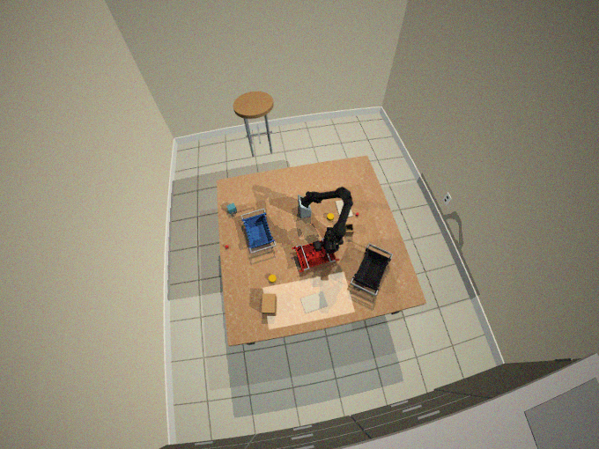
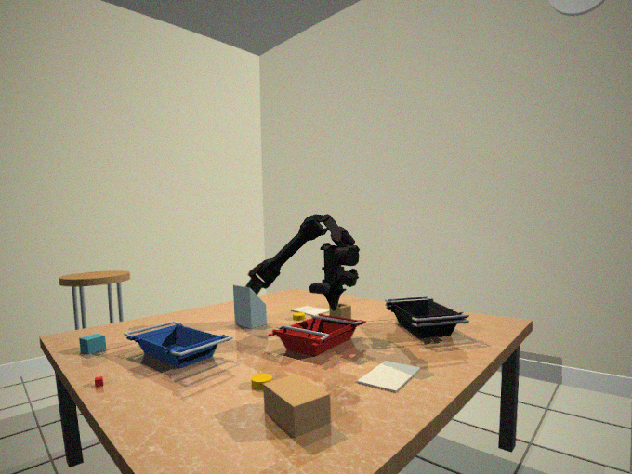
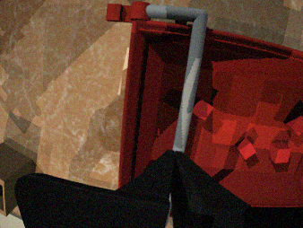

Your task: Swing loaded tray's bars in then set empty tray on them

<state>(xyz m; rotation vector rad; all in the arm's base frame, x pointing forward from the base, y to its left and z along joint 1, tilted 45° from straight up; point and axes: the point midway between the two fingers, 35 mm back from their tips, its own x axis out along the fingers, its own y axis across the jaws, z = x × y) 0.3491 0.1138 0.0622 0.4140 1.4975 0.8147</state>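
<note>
Right now my gripper tip is 460 mm to the left of the blue tray, 190 mm past it and 50 mm above it. Also, from my gripper tip: teal block 670 mm to the right, 410 mm behind, 70 mm below; then small red cube 690 mm to the right, 100 mm behind, 80 mm below; then tan box 400 mm to the right, 330 mm ahead, 60 mm below.
</note>
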